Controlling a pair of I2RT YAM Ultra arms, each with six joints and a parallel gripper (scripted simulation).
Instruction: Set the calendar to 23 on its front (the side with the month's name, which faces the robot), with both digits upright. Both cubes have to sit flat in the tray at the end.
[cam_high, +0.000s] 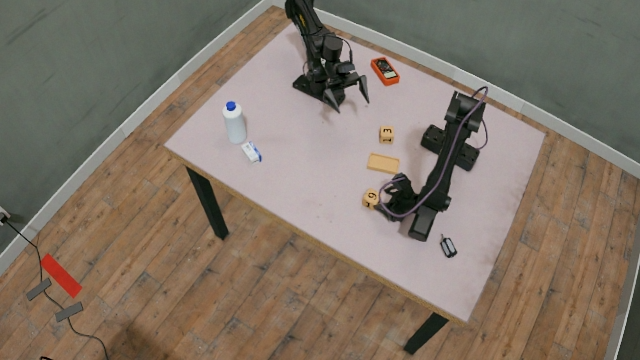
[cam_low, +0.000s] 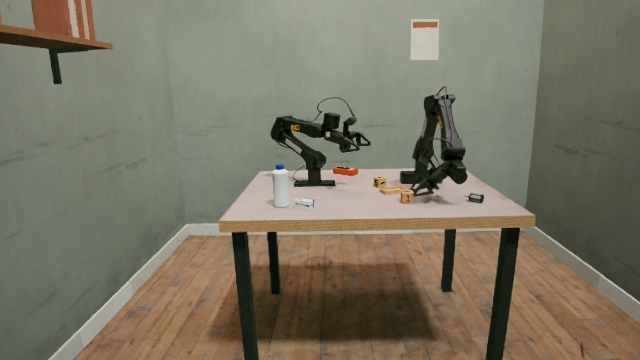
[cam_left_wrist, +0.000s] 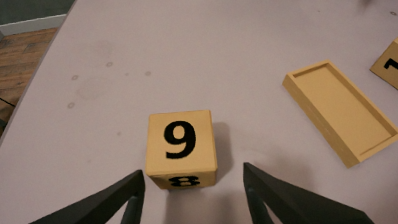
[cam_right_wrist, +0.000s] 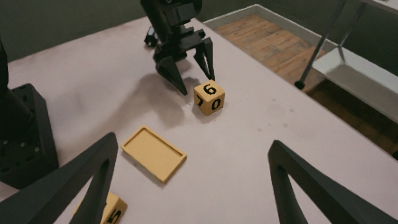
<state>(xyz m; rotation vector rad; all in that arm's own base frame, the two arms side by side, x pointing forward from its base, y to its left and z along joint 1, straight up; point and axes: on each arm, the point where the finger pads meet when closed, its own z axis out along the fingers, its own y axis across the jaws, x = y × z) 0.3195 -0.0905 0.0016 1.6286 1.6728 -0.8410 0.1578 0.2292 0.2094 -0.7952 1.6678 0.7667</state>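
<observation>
Now: the number cube 1 cm ahead of my left hand, 3 cm to the right of it and 2 cm below it. Round my left hand: wooden tray (14 cm behind, 6 cm to the right, 3 cm below); white bottle (1 cm ahead, 54 cm to the right, 4 cm above); black object (2 cm ahead, 24 cm to the left, 2 cm below).
</observation>
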